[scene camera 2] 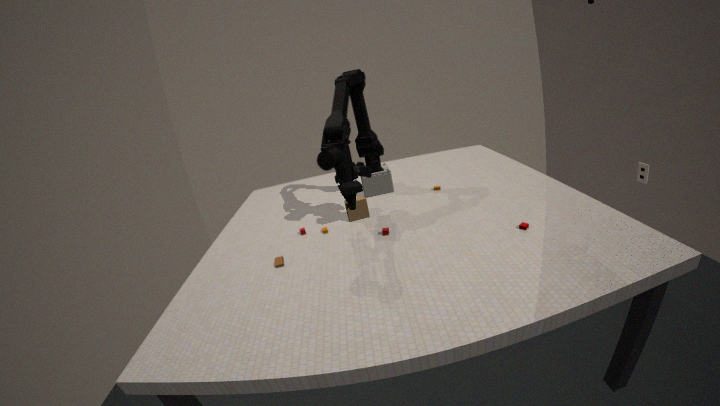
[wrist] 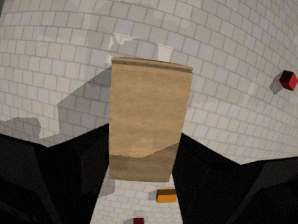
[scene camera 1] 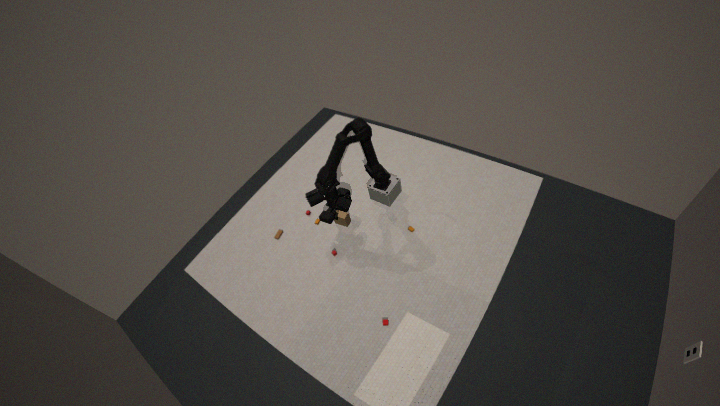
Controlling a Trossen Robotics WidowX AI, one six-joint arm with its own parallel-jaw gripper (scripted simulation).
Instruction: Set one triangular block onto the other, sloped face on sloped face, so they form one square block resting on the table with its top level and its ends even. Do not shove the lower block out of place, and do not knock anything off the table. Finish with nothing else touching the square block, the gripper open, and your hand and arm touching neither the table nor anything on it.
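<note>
Gripper (scene camera 2: 352, 207). Wrist view: triangular block (wrist: 147, 105), gripper (wrist: 142, 132).
</note>
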